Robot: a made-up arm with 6 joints.
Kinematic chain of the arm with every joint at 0, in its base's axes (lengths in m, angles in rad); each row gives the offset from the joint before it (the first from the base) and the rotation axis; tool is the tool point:
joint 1: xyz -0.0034 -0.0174 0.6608 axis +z
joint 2: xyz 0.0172 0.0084 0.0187 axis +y
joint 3: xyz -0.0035 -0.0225 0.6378 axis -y
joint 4: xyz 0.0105 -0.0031 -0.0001 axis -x
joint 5: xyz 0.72 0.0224 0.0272 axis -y
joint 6: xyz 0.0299 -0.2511 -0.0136 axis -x
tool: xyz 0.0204 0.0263 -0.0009
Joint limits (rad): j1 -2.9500..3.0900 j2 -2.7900..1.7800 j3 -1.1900..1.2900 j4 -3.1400..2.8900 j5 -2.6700..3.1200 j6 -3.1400..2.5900
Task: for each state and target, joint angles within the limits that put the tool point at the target. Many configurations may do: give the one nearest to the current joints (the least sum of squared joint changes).
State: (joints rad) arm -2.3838 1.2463 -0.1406 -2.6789 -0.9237 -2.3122
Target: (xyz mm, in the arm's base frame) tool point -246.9 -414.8 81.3
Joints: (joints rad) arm -2.5478 1.3404 -0.3438 -2.5634 -0.9096 -2.3028
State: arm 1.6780 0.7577 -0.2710 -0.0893 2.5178 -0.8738
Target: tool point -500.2 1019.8 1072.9
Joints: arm 2.2048 0.7285 0.4716 0.1787 2.4063 -0.8358
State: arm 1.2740 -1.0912 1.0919 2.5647 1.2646 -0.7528
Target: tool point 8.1 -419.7 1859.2
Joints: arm 2.1231 -0.7966 0.5965 2.6132 1.2987 -0.7198
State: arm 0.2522 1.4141 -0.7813 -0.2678 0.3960 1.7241
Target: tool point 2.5 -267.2 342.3
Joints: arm 0.2295 1.5333 -1.0588 -0.2912 0.3951 1.7513
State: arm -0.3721 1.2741 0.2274 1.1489 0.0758 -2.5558
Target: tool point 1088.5 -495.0 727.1
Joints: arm -0.3335 0.8049 -0.0012 1.1315 0.0743 -2.5477
